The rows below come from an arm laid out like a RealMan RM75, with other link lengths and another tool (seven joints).
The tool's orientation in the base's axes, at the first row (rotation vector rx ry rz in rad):
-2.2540 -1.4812 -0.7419
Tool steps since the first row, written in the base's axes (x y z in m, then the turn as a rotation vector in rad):
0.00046 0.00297 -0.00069 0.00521 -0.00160 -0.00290
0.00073 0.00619 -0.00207 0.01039 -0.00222 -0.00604
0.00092 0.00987 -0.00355 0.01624 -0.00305 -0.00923
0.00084 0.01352 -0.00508 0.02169 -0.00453 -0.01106
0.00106 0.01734 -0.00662 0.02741 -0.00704 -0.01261
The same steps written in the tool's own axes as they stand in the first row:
0.00193 -0.00076 0.00228 -0.00124 0.00542 0.00269
0.00358 -0.00179 0.00521 -0.00191 0.01041 0.00611
0.00548 -0.00308 0.00845 -0.00255 0.01611 0.00960
0.00724 -0.00460 0.01165 -0.00299 0.02170 0.01156
0.00922 -0.00592 0.01502 -0.00394 0.02794 0.01279

